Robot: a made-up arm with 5 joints.
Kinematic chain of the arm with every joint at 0, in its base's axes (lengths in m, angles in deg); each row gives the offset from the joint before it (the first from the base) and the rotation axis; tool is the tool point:
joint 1: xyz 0 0 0.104 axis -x
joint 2: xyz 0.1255 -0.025 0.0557 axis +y
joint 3: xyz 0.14 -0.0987 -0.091 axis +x
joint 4: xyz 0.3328 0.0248 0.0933 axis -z
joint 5: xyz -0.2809 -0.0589 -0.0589 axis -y
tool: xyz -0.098 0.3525 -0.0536
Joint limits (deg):
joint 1: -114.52..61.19
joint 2: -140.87..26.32
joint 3: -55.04..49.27
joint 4: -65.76..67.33
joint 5: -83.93..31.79
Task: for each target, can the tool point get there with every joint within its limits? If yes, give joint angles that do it. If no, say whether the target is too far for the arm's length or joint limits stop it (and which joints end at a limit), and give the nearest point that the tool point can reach.
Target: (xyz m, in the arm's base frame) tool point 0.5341 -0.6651 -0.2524
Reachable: no: joint limits stop it (at a limit: joint 1, joint 3, joint 4, joint 5) | nearest point 0.5240 -0.7033 -0.1272 | short by 0.131 m
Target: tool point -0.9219 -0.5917 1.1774
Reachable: no: too far | nearest point -0.3423 -0.2793 0.6106 | short by 0.869 m
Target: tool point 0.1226 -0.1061 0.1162
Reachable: yes | joints 7.13 -13.79 -34.35 -40.48 -31.39
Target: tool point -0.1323 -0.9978 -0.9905
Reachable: no: too far | nearest point -0.0271 -0.7882 -0.1659 | short by 0.857 m
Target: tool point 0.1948 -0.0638 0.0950
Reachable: yes | joints -29.87 -77.28 -6.96 -32.53 -23.37
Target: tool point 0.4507 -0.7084 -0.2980
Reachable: no: joint limits stop it (at a limit: joint 1, joint 3, joint 4, joint 5) | nearest point 0.4371 -0.7433 -0.1454 | short by 0.157 m
